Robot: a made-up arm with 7 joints.
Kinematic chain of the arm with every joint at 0, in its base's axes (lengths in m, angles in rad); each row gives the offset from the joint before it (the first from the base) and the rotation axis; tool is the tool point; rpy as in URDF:
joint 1: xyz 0 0 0.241 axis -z
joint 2: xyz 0 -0.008 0.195 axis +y
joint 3: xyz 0 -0.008 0.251 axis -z
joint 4: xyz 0 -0.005 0.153 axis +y
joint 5: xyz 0 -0.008 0.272 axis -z
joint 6: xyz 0 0 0.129 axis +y
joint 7: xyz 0 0 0.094 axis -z
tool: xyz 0 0 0 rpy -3.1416 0 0
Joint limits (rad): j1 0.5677..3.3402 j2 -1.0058..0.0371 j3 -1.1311..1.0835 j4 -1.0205..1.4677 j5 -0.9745..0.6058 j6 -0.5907..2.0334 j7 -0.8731..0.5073
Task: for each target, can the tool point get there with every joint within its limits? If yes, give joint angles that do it. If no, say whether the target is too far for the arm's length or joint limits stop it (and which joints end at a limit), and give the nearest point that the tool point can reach.
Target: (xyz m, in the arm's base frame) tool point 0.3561 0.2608 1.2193
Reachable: yes | joints 2.5864 -0.5414 0.1972 0.0558 -0.3153 0.0215 -0.1700
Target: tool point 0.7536 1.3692 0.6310
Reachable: no: too far | nearest point 0.4034 0.7330 0.6437 | short by 0.726 m
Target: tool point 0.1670 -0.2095 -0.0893
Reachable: no: joint limits stop it (at a limit: joint 1, joint 2, joint 4, joint 6) | nearest point 0.6970 -0.2673 0.4140 | short by 0.733 m
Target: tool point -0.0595 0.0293 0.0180
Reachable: no: joint limits stop it (at a limit: joint 1, joint 2, joint 4, joint 6) | nearest point -0.6344 0.3972 0.3945 | short by 0.779 m
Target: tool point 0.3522 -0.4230 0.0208
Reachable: no: joint limits stop it (at a limit: joint 1, joint 2, joint 4, joint 6) | nearest point 0.6570 -0.3509 0.4500 | short by 0.531 m
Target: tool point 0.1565 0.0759 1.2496
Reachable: yes | joints 3.0403 -0.0964 -0.8767 -0.3832 -0.5779 1.3272 -0.1552
